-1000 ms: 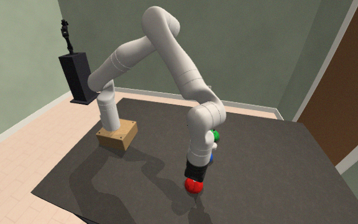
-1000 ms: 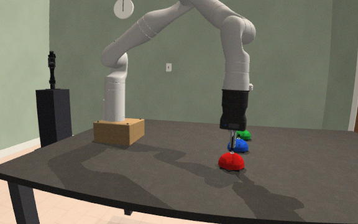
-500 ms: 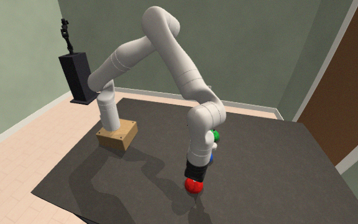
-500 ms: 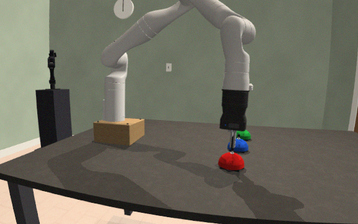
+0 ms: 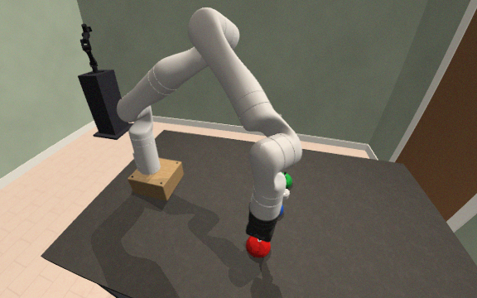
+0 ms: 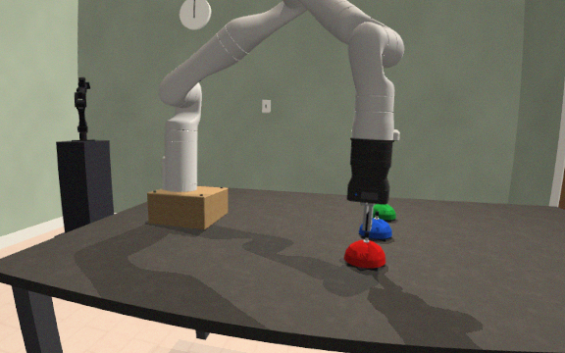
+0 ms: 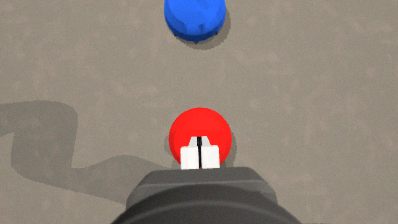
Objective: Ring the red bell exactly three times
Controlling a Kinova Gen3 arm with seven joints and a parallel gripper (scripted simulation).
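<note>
Now: hand 50 mm above the red bell. Round my hand: green bell 340 mm to the left, 90 mm ahead, 50 mm below; blue bell 170 mm to the left, 50 mm below, 40 mm ahead.
</note>
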